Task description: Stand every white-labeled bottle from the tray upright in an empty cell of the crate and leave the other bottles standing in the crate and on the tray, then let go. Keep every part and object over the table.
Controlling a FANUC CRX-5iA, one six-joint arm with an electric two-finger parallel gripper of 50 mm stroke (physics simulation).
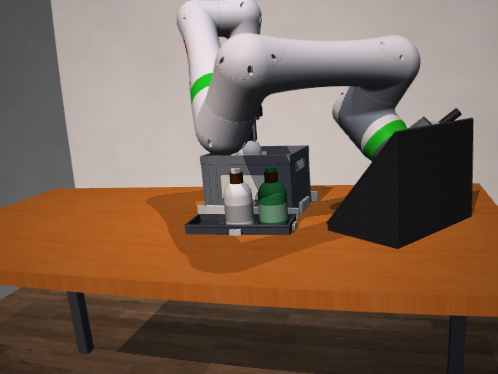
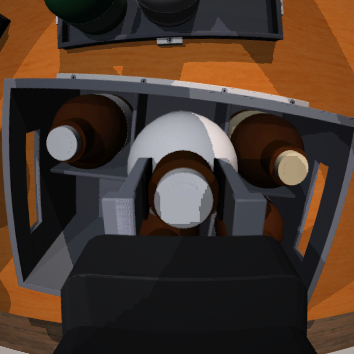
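Where they show: gripper, fingertip midpoint: [image 1: 248,140] [image 2: 182,176]; arm's base, link origin: [image 1: 406,164].
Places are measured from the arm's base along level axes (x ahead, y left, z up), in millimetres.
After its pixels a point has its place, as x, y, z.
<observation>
My gripper [image 1: 253,131] [image 2: 182,176] @(391, -213, 60) is shut on the brown neck of a white bottle [image 1: 252,148] @(379, -183, 40) [image 2: 175,130] @(394, -188, 53) with a silver cap. The bottle is upright, its lower part inside the grey crate [image 1: 300,177] @(248, -198, -55) [image 2: 7,150] @(265, -169, 25), in the middle of the row nearest the tray; its base is hidden. Brown bottles stand on both sides of it, a silver-capped one [image 2: 95,130] @(325, -179, -24) and a cream-capped one [image 2: 265,145] @(462, -228, -22). More brown bottles are partly hidden below the fingers. Another white bottle [image 1: 239,205] @(417, -10, -78) [image 2: 167,11] @(413, -82, -75) and a green bottle [image 1: 272,202] @(334, 8, -71) [image 2: 92,12] @(342, -64, -58) stand on the tray [image 1: 265,230] @(356, 18, -139) [image 2: 225,36] @(476, -112, -140).
The tray stands beside the crate's long wall, with light brackets [image 1: 212,209] @(509, -193, -131) [image 2: 182,86] @(405, -164, 25) along the crate base. A black wedge-shaped stand [image 1: 425,185] @(-10, 116, -29) is at the right of the table [image 1: 125,240] @(719, -4, -150). The arm reaches over the crate from above.
</observation>
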